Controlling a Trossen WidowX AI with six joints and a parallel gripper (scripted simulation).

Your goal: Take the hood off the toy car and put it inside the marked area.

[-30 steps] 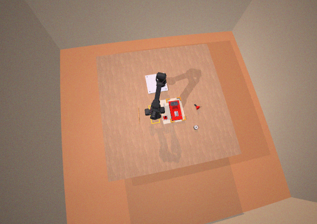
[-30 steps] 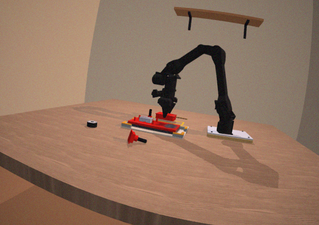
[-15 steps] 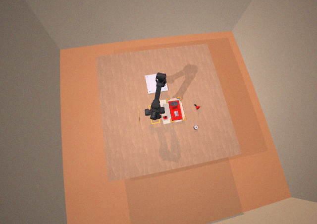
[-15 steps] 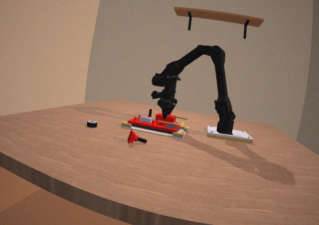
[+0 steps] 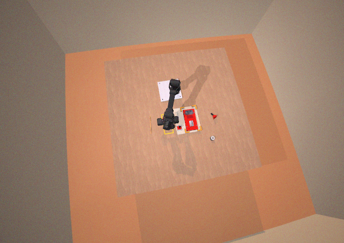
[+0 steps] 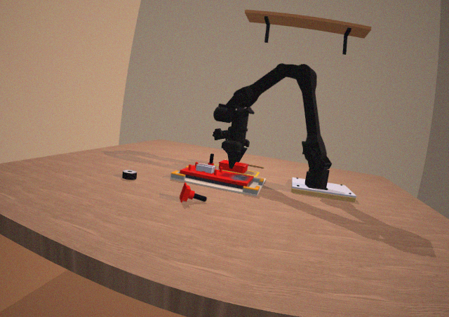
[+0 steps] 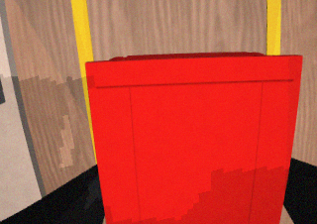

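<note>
Now: the red hood 10 mm above my gripper tip. From my gripper tip the other things lie so: thin stick: 150 mm to the right, 40 mm behind, 10 mm below.
</note>
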